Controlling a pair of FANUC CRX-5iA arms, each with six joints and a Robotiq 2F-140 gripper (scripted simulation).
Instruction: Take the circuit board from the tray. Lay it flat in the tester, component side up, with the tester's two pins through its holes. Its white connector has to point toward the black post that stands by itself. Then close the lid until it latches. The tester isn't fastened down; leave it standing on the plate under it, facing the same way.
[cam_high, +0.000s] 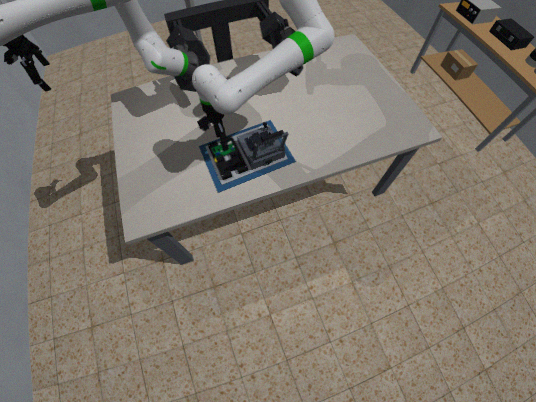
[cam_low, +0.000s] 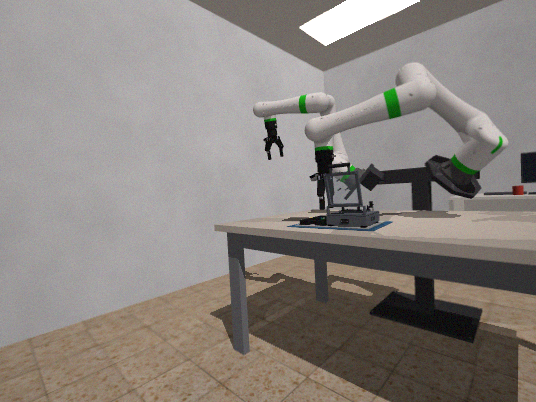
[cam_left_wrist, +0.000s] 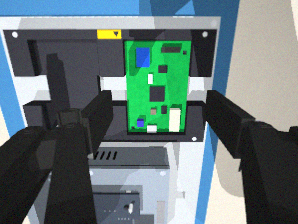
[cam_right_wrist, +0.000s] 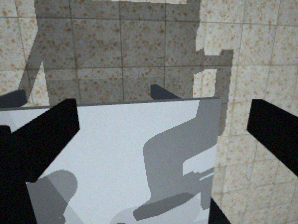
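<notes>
The green circuit board is 7 cm below my left hand. From my left hand the other things lie so: black tray: 8 cm below, 5 cm ahead, 1 cm to the left; black fitting: 22 cm to the left, 5 cm behind, 1 cm below; clear lid: 21 cm to the left, 14 cm ahead, 9 cm above.
</notes>
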